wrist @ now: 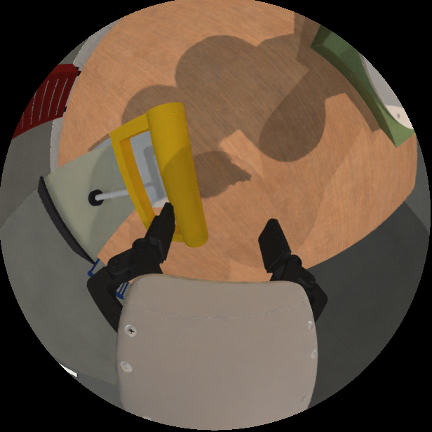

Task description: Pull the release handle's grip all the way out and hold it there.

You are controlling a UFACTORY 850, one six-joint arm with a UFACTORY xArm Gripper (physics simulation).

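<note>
The release handle's yellow grip [175, 160], a thick bar on an open frame, is left of centre in the wrist view. A thin light rod [117, 193] joins it to the pale grey-green housing [82, 172] at the left. A stretch of rod shows between the frame and the black round hole in the housing. My gripper [220, 222] is open wide. The left finger overlaps the left side of the bar's near end, and a broad gap separates the bar from the right finger. Whether the left finger touches the bar cannot be told.
A green block [345, 62] with a white rounded part stands at the upper right of the wooden table top [240, 15]. A red slatted object [47, 97] is at the upper left. Small blue parts [121, 290] show beside the left finger's linkage. Dark shadows cross the table.
</note>
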